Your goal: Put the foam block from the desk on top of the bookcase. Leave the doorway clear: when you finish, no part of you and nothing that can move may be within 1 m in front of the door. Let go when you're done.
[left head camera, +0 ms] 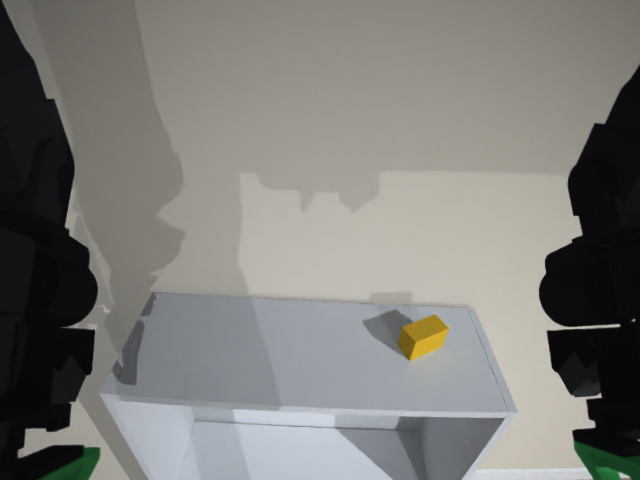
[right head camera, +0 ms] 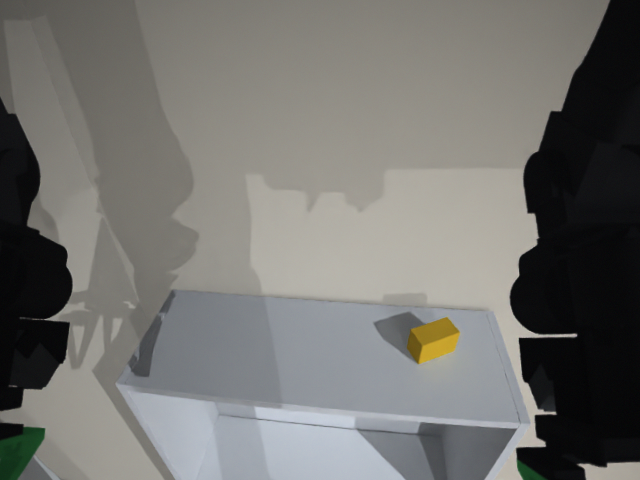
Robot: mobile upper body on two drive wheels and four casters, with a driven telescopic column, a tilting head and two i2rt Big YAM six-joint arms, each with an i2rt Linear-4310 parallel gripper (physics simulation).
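Places are measured from the left arm's base along level axes (x left, y back, z up), in centimetres.
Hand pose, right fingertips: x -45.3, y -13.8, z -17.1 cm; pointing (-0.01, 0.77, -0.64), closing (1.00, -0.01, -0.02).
After its pixels a point has its place.
The yellow foam block (left head camera: 423, 337) @(x -46.5, y -59.0, z -49.0 cm) (right head camera: 433, 341) @(x -46.8, y -58.9, z -49.0 cm) lies on top of the pale grey bookcase (left head camera: 206, 351) @(x -1.8, y -60.9, z -55.0 cm) (right head camera: 222, 346) @(x -3.0, y -61.3, z -55.0 cm), towards its right end and nearer the back edge, with no finger touching it. My left gripper (left head camera: 72, 465) (right head camera: 20, 449) shows in part at the bottom left, its green finger cut off by the frame; it is open and apart from the bookcase. My right gripper (left head camera: 604, 459) (right head camera: 527, 471) shows in part at the bottom right, open and empty, to the right of the bookcase. The fingertips are out of view. The door and the desk do not show.
A plain beige wall (left head camera: 439, 232) @(x -51.5, y -75.3, z -34.1 cm) (right head camera: 449, 232) @(x -51.1, y -75.3, z -34.2 cm) stands behind the bookcase, with shadows of the arms on it. The bookcase's open front compartment faces the bottom of the picture. My black arms hang along both sides of the view. A white skirting strip (left head camera: 532, 473) @(x -122.3, y -68.7, z -153.2 cm) shows at the lower right.
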